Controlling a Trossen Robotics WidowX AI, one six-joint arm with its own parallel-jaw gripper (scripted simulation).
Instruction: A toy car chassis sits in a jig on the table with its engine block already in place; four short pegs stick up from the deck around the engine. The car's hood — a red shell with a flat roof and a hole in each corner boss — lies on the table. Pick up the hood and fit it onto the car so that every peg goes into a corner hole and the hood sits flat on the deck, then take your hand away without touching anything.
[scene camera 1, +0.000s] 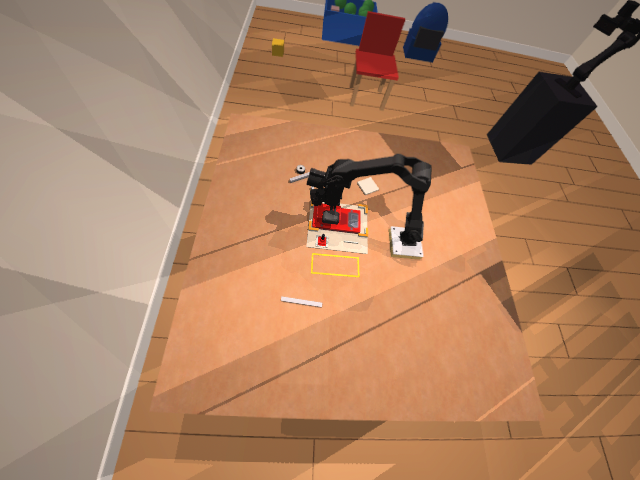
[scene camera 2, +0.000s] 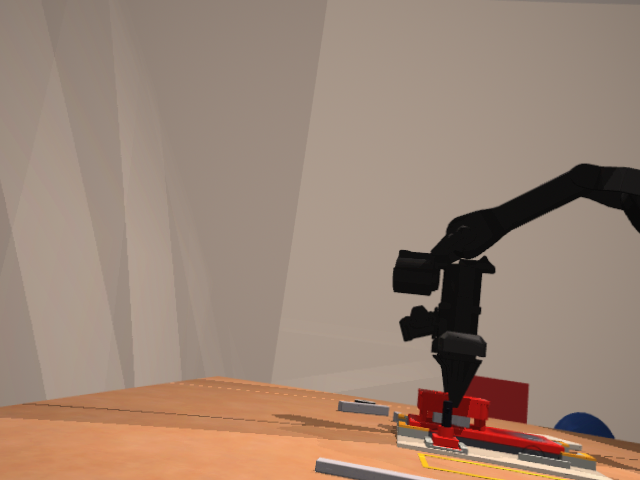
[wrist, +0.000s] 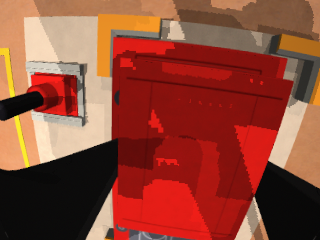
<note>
My gripper (scene camera 2: 451, 405) holds a red hood (scene camera 2: 477, 408).
The red hood is seen too in the wrist view (wrist: 194, 141). My gripper also shows in the wrist view (wrist: 188, 155).
</note>
